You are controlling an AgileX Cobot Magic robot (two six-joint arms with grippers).
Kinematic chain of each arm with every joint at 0, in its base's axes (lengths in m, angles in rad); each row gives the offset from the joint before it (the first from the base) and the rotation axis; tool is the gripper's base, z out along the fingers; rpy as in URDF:
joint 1: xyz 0 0 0.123 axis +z
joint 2: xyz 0 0 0 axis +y
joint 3: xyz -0.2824 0 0.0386 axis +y
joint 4: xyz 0.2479 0 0.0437 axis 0.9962 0 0.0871
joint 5: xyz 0 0 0 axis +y
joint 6: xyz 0.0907 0 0.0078 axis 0.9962 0 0.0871
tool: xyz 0 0 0 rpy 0 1.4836 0
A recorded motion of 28 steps. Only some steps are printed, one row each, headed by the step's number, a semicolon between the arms.
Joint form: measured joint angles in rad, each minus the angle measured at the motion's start. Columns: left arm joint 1, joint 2, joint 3, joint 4, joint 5, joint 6; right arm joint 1, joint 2, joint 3, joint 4, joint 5, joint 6.
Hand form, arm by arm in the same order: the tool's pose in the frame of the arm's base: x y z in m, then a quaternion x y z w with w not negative. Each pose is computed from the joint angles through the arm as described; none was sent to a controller.
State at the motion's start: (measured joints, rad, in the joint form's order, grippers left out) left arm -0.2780 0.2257 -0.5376 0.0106 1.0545 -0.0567; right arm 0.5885 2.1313 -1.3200 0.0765 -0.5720 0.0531
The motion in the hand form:
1: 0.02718 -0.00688 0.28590 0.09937 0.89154 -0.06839 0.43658; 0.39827 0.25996 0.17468 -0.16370 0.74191 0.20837 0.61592
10: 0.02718 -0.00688 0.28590 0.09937 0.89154 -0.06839 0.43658; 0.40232 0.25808 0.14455 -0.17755 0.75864 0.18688 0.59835
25: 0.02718 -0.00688 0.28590 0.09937 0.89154 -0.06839 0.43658; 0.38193 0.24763 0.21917 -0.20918 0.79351 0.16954 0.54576
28: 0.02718 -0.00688 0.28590 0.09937 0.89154 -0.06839 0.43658; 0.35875 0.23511 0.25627 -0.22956 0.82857 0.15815 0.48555
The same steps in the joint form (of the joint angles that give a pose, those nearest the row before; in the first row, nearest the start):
1: -0.0001 0.0000 0.0000 0.0001 0.0000 -0.0001; -0.0021 0.0081 0.0000 0.0013 -0.0064 -0.0026
10: -0.0001 0.0000 0.0000 0.0001 0.0000 -0.0001; -0.0095 0.0718 0.0000 0.0060 -0.0095 -0.0393
25: -0.0001 0.0000 0.0000 0.0001 0.0000 -0.0001; -0.0095 -0.1556 0.0000 0.0115 0.3570 -0.0887
28: -0.0001 0.0000 0.0000 0.0001 0.0000 -0.0001; -0.0095 -0.2919 0.0000 0.0049 0.6390 -0.0927

